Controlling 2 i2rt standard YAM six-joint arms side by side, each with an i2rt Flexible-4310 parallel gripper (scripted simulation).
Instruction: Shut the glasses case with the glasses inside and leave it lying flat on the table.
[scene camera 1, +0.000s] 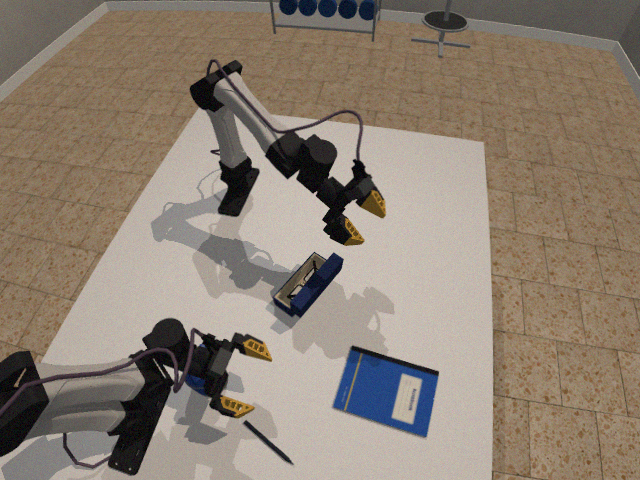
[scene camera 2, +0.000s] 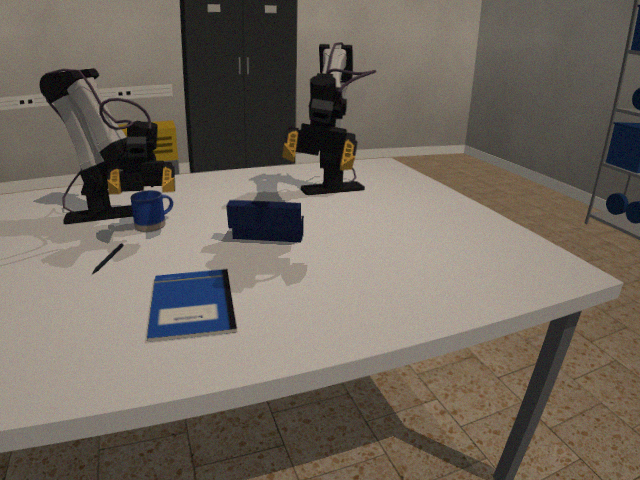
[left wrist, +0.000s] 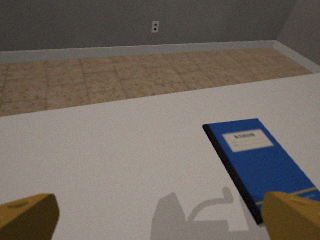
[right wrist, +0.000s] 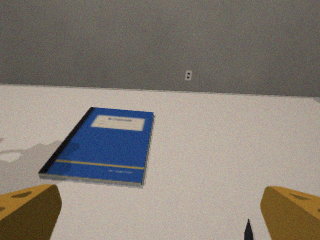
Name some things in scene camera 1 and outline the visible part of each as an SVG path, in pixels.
The left gripper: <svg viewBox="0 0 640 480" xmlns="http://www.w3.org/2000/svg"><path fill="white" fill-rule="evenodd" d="M374 186L365 197L357 199L355 203L364 210L383 219L386 216L385 200L378 188ZM332 176L316 194L316 197L330 208L322 219L327 224L323 231L330 235L330 239L344 246L361 245L365 240L351 221L342 214L345 210L344 207L348 203L350 204L351 201L349 201L345 193L338 200L336 199L344 186Z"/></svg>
A glasses case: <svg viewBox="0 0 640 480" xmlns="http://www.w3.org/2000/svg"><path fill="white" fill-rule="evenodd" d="M343 258L333 252L328 259L325 259L316 252L313 252L273 296L275 305L289 316L293 317L296 314L301 318L341 271ZM304 284L303 288L292 300L287 298L287 295L298 284ZM315 261L318 271L306 283L304 277L314 268L313 261Z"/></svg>
